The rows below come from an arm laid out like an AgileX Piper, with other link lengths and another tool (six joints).
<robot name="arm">
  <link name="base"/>
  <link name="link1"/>
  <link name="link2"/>
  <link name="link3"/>
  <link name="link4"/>
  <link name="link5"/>
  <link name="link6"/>
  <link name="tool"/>
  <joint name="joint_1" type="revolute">
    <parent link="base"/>
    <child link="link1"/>
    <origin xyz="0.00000 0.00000 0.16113" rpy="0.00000 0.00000 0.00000"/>
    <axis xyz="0 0 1"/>
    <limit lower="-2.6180" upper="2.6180"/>
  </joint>
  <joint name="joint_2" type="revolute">
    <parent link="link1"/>
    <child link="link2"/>
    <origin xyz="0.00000 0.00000 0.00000" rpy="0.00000 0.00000 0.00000"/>
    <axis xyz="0 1 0"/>
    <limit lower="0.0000" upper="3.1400"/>
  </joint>
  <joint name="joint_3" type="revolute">
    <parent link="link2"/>
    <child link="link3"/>
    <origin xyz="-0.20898 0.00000 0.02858" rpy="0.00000 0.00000 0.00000"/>
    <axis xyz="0 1 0"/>
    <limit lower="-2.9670" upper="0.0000"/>
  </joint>
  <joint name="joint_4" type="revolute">
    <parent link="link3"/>
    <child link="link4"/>
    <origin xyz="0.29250 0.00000 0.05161" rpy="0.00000 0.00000 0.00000"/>
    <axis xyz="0.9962 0 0.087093"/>
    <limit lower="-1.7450" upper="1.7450"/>
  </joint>
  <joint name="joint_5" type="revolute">
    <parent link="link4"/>
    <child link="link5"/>
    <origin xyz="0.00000 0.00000 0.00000" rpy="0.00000 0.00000 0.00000"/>
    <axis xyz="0 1 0"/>
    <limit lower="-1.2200" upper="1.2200"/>
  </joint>
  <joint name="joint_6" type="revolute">
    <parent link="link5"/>
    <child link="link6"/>
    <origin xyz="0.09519 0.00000 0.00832" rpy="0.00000 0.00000 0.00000"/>
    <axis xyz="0.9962 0 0.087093"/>
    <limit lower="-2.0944" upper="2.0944"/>
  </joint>
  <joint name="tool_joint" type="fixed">
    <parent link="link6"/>
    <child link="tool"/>
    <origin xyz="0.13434 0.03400 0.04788" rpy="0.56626 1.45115 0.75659"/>
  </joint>
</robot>
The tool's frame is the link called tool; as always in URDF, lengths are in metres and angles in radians.
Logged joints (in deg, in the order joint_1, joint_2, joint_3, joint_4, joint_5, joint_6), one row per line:
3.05, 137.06, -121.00, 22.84, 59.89, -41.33
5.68, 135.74, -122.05, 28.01, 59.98, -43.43
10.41, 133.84, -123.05, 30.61, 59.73, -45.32
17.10, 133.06, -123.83, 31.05, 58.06, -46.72
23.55, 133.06, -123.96, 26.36, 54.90, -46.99
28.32, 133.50, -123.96, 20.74, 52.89, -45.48
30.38, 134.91, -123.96, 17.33, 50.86, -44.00
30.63, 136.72, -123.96, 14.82, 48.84, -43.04
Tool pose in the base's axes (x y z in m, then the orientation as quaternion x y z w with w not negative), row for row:
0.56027, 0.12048, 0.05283, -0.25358, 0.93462, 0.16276, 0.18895
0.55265, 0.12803, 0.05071, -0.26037, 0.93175, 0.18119, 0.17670
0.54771, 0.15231, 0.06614, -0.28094, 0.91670, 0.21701, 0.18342
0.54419, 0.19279, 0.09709, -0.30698, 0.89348, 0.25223, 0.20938
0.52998, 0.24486, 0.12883, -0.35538, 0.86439, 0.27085, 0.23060
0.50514, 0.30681, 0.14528, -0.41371, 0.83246, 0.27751, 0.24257
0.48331, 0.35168, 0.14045, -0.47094, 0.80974, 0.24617, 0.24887
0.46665, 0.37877, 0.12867, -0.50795, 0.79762, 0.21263, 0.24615
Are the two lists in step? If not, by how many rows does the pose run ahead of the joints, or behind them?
The pose runs 2 rows behind the joints: the pose in row i belongs to the joints in row i - 2.
